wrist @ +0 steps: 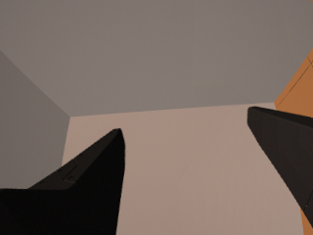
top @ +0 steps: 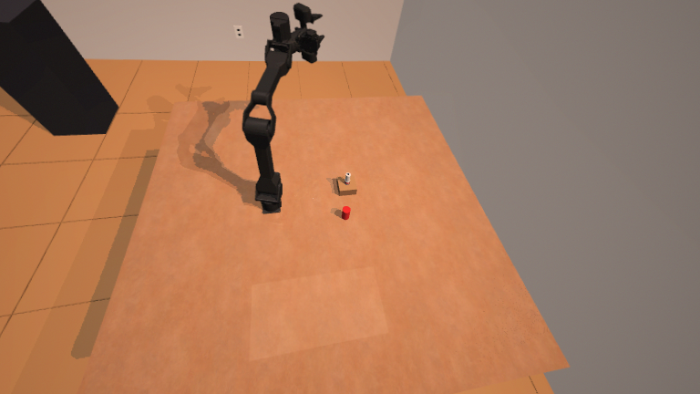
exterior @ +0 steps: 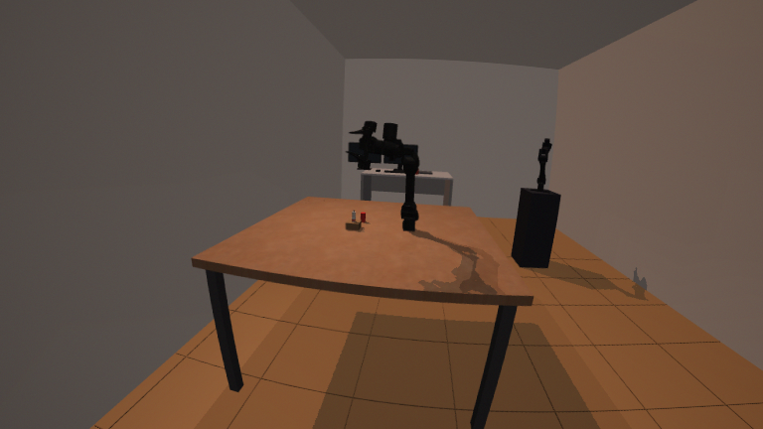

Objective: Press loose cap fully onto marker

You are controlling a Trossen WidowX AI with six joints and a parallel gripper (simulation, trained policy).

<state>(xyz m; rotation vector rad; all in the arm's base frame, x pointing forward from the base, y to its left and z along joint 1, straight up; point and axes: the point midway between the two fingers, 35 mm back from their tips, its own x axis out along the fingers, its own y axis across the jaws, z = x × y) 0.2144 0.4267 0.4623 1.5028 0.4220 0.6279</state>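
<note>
My gripper tip is now 53 cm to the left of the red cap, 44 cm above it and 3 cm short of it. The rest, counted from my gripper tip: tan holder block (45 cm below, 40 cm to the right, 6 cm ahead).
</note>
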